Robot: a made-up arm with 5 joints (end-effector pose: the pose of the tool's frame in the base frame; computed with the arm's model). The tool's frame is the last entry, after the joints. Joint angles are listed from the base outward.
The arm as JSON. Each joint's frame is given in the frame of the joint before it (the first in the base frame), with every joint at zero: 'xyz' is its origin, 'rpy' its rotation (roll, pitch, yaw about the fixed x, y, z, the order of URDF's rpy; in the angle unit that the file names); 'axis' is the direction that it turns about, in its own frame. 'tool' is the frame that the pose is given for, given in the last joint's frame.
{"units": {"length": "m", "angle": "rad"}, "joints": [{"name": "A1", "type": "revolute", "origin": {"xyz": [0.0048, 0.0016, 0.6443], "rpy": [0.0, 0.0, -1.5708]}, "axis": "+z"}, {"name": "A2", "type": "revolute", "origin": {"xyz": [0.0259, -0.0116, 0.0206], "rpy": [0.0, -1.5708, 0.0]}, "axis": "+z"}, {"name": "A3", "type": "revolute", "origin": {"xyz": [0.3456, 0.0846, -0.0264], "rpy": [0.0, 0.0, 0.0]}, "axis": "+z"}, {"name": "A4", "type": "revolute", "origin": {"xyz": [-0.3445, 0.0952, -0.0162], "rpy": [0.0, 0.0, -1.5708]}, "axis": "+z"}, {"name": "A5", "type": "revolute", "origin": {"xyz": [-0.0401, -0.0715, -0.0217], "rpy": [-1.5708, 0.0, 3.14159]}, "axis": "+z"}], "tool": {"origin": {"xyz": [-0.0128, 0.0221, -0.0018], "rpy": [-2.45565, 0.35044, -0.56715]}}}
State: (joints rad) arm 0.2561 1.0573 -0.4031 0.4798 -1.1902
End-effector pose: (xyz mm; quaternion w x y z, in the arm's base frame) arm 185.0 -65.2 349.6 0.3196 0.6291 0.5048 0.4973
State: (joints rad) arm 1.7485 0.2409 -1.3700 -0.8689 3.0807
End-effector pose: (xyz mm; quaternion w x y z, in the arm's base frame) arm -25.6 552.1 994.9 0.3149 0.8199 0.2233 -0.4228
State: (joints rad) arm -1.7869 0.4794 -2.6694 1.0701 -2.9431
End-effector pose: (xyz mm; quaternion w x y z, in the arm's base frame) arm -179.5 -506.4 1230.9 0.6340 0.0826 0.5710 0.5150
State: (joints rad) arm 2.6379 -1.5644 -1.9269 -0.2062 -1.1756
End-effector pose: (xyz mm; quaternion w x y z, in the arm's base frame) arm 625.8 -214.4 1072.6 0.1193 -0.3512 0.9284 -0.0209
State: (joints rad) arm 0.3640 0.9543 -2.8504 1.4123 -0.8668
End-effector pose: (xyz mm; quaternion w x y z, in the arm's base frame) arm 691.0 140.8 956.9 0.5224 0.1995 -0.0315 0.8284
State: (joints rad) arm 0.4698 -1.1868 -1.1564 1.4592 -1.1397
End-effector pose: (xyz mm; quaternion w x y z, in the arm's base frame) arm 27.1 -111.6 1179.6 0.3669 0.0199 -0.1123 0.9232
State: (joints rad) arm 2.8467 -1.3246 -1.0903 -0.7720 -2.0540
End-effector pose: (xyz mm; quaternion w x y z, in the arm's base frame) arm 258.2 20.0 1218.6 0.1805 -0.0515 0.9342 -0.3034
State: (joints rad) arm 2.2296 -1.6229 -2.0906 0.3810 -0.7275
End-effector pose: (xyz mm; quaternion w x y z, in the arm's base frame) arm 515.4 -469.7 1029.4 0.2721 -0.3545 0.8843 -0.1349
